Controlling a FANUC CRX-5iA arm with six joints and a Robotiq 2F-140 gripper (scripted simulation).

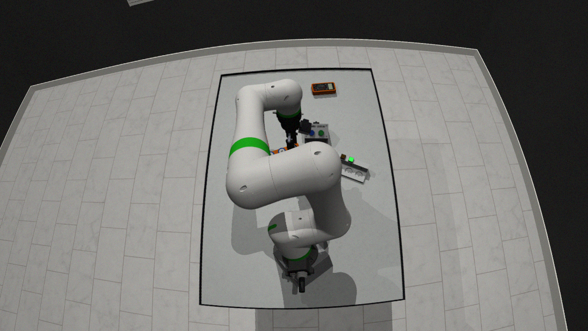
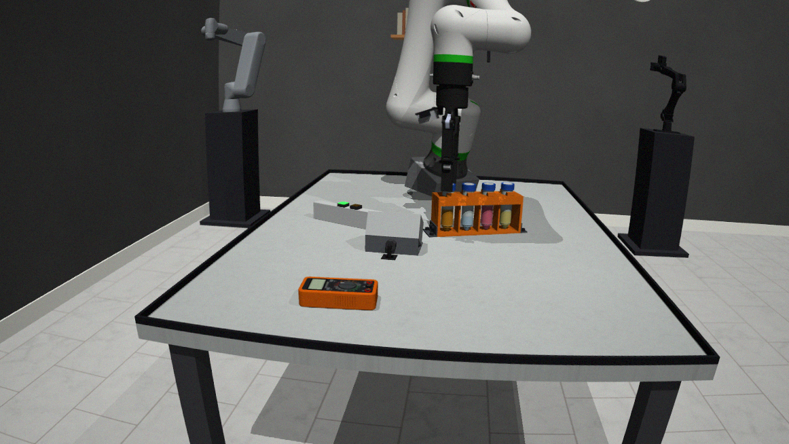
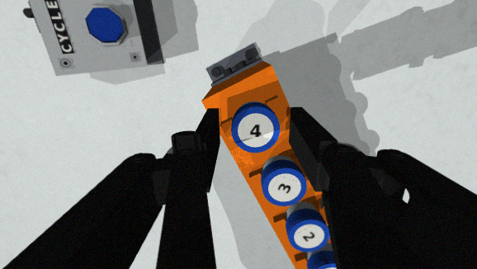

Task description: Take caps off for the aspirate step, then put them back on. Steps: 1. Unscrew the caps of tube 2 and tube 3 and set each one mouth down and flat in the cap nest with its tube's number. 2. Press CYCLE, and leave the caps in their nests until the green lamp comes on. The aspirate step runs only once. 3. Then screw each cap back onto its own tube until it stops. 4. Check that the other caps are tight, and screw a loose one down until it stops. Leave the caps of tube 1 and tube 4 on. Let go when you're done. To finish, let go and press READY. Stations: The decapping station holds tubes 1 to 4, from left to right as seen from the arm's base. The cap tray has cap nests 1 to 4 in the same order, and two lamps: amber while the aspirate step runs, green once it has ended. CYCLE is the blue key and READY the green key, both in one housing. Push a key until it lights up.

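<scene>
Now: the cap 4 3 cm below my hand. From my hand the other things lie so: cap 3: 2 cm behind, 5 cm to the left, 3 cm below; then cap 1: 5 cm behind, 15 cm to the left, 3 cm below; then cap 2: 3 cm behind, 10 cm to the left, 3 cm below.
</scene>
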